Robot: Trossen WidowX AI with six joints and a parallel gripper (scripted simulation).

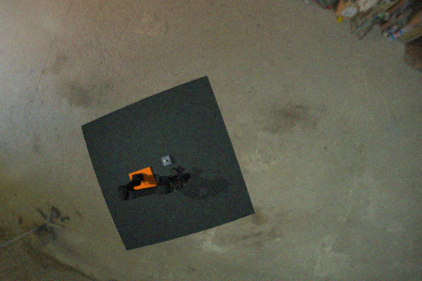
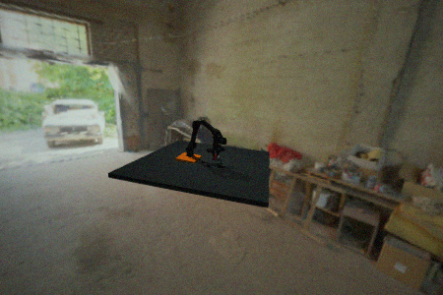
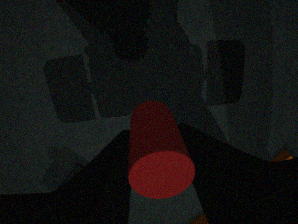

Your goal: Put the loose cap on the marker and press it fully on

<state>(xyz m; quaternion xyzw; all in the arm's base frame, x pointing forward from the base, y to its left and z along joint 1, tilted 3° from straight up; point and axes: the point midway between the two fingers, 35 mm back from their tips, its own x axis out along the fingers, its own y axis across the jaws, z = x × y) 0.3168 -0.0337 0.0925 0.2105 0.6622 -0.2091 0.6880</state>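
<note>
The marker is 50 mm behind my gripper tip, 140 mm to the left of it and 30 mm below it. The rest, counted from my gripper tip: red cap: 10 mm above.
</note>
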